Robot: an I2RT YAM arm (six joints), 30 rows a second.
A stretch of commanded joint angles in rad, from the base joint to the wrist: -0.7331, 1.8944, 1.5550, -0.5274, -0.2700, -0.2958; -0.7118, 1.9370, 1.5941, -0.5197, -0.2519, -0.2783; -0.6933, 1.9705, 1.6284, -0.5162, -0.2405, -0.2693; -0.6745, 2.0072, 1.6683, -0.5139, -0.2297, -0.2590; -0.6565, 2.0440, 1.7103, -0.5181, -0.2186, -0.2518; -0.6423, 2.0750, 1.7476, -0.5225, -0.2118, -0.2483; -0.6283, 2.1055, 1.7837, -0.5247, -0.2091, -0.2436; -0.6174, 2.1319, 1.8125, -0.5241, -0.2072, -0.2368; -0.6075, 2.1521, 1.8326, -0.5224, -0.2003, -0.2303; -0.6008, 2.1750, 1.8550, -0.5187, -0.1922, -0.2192; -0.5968, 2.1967, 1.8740, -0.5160, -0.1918, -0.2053; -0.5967, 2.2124, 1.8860, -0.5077, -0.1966, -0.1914; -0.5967, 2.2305, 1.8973, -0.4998, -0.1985, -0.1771; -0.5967, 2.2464, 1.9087, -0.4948, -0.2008, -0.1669; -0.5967, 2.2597, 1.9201, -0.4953, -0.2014, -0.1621; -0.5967, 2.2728, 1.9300, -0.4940, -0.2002, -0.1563; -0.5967, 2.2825, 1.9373, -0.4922, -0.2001, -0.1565; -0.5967, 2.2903, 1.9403, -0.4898, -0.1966, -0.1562
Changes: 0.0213, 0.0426, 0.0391, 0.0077, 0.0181, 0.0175; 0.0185, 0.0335, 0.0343, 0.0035, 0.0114, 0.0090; 0.0188, 0.0367, 0.0399, 0.0023, 0.0108, 0.0103; 0.0180, 0.0368, 0.0420, -0.0042, 0.0111, 0.0072; 0.0142, 0.0310, 0.0373, -0.0044, 0.0068, 0.0035; 0.0140, 0.0305, 0.0361, -0.0022, 0.0027, 0.0047; 0.0109, 0.0264, 0.0288, 0.0006, 0.0019, 0.0068; 0.0099, 0.0202, 0.0201, 0.0017, 0.0069, 0.0065; 0.0067, 0.0229, 0.0224, 0.0037, 0.0081, 0.0111; 0.0040, 0.0217, 0.0190, 0.0027, 0.0004, 0.0139; 0.0001, 0.0157, 0.0120, 0.0083, -0.0048, 0.0139; 0.0000, 0.0181, 0.0113, 0.0079, -0.0019, 0.0143; 0.0000, 0.0159, 0.0114, 0.0050, -0.0023, 0.0102; 0.0000, 0.0133, 0.0114, -0.0005, -0.0006, 0.0048; 0.0000, 0.0131, 0.0099, 0.0013, 0.0012, 0.0058; 0.0000, 0.0097, 0.0073, 0.0018, 0.0001, -0.0002; 0.0000, 0.0078, 0.0030, 0.0024, 0.0035, 0.0003
